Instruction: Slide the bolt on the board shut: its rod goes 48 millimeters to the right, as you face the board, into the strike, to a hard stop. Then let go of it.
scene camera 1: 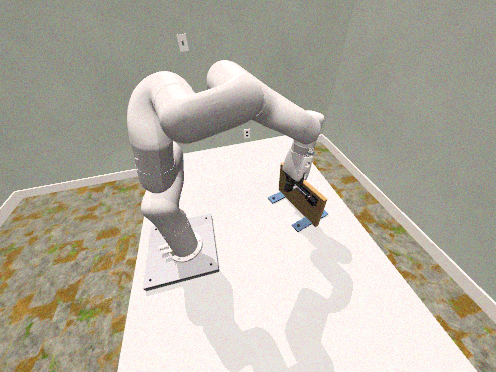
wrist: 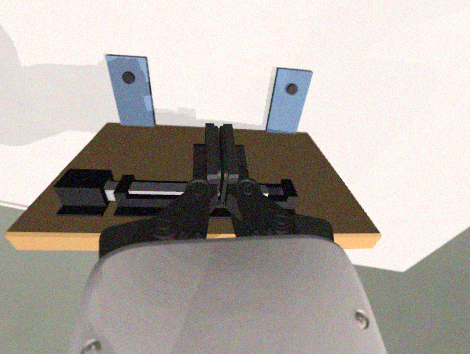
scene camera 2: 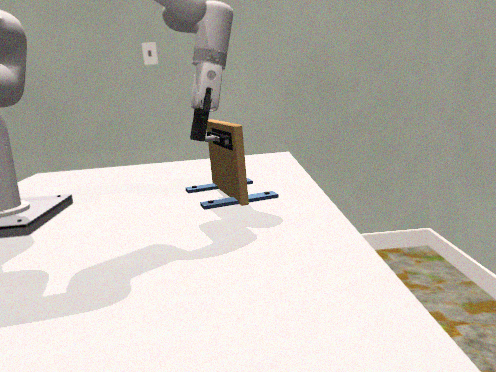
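Pixels of known places: gripper, fingertip midpoint: (scene camera 1: 287, 190) (wrist: 217, 140) (scene camera 2: 197, 140); arm's base, origin of the base link: (scene camera 1: 186, 246).
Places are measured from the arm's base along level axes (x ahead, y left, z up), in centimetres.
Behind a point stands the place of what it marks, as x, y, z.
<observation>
The wooden board (scene camera 1: 301, 201) {50.0, 0.2, 4.4} (scene camera 2: 226, 170) {50.0, 0.0, 3.8} (wrist: 150, 155) {50.5, -2.6, 4.9} stands upright. The bolt's pale rod (wrist: 155, 189) {48.9, -0.9, 11.4} lies in its black housing across the board's upper part. In the wrist view the rod spans the gap to the black strike (scene camera 1: 312, 200) {49.7, -6.1, 12.0} (wrist: 82, 189) {49.2, -5.5, 12.2} at the left and meets it; how deep it sits is hidden. The bolt's knob (scene camera 2: 214, 137) {48.2, 2.6, 11.3} juts from the board beside the fingertips in scene camera 2; it is hidden behind the fingers in the wrist view. My gripper (scene camera 1: 289, 188) {44.2, 2.7, 11.0} (scene camera 2: 198, 138) {44.2, 2.7, 11.0} (wrist: 217, 140) {44.2, 2.7, 11.0} is shut and empty, pointing down in front of the bolt.
Blue feet (scene camera 1: 302, 223) {47.6, -6.2, -1.7} (scene camera 2: 215, 202) {46.5, -7.0, -1.7} (wrist: 132, 100) {48.0, -6.2, -1.7} hold the board on the white table (scene camera 1: 250, 250) {23.1, -9.3, -2.5} (scene camera 2: 300, 275) {54.8, -48.7, -2.5}. The arm's base plate (scene camera 1: 205, 245) {7.2, -2.2, -0.1} (scene camera 2: 45, 210) {10.4, -2.7, -0.2} is bolted on the table, away from the board.
</observation>
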